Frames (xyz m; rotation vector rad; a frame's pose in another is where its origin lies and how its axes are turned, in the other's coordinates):
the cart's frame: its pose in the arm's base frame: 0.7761 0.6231 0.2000 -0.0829 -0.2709 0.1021
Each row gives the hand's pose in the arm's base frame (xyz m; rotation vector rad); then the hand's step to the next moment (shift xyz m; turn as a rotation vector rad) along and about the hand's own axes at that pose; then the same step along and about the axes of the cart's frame.
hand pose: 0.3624 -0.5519 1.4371 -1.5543 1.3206 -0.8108
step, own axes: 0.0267 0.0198 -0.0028 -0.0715 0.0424 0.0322
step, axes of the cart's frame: -0.0122 -0.0244 -0.0192 -0.0053 0.0803 -0.0383
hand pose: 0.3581 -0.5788 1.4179 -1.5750 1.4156 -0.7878
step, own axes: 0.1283 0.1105 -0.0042 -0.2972 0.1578 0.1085
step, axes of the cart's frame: -0.0736 -0.1119 -0.1036 -0.0289 0.3278 -0.1294
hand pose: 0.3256 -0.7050 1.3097 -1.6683 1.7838 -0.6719
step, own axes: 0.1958 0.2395 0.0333 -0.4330 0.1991 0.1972
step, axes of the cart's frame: -0.2167 -0.1392 -0.1745 0.0039 0.4725 -0.2068
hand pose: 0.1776 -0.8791 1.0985 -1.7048 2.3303 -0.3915
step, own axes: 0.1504 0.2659 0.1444 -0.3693 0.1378 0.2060
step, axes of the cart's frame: -0.2936 -0.0347 -0.1636 0.0351 0.3895 -0.2119
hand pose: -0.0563 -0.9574 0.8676 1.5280 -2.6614 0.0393
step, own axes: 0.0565 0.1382 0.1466 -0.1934 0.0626 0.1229
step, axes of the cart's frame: -0.1839 0.0396 -0.0915 0.0210 0.1991 -0.1279
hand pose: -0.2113 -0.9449 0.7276 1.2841 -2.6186 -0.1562
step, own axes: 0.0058 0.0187 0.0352 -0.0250 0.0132 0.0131
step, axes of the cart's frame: -0.0323 0.0119 -0.0209 0.0009 0.0288 -0.0119
